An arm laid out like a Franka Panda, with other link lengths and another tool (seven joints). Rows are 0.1 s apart.
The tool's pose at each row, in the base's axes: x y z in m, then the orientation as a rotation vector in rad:
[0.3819 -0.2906 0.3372 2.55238 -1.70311 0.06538]
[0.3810 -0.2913 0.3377 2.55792 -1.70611 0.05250]
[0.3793 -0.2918 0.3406 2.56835 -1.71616 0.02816]
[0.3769 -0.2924 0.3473 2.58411 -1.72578 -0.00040]
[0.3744 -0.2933 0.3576 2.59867 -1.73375 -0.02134]
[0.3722 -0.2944 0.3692 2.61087 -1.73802 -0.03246]
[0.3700 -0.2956 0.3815 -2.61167 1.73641 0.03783]
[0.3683 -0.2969 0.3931 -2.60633 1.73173 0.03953]
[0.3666 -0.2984 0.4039 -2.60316 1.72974 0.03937]
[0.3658 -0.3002 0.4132 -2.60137 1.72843 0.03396]
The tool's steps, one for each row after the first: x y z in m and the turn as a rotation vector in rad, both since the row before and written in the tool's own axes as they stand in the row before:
[0.0003 0.0011 -0.0004 0.00034 -0.01037 -0.00055]
[0.0000 0.0019 -0.0028 0.00272 -0.02099 0.00137]
[-0.0001 0.0027 -0.0066 0.00498 -0.02554 -0.00081]
[0.0001 0.0029 -0.0102 0.00638 -0.02036 -0.00116]
[0.0002 0.0027 -0.0115 0.00659 -0.01283 -0.00220]
[0.0001 0.0027 -0.0123 0.00650 -0.00844 -0.00125]
[0.0003 0.0022 -0.0116 0.00520 -0.00483 -0.00068]
[0.0004 0.0022 -0.0108 0.00316 -0.00201 0.00001]
[0.0011 0.0014 -0.0093 0.00380 0.00161 -0.00012]

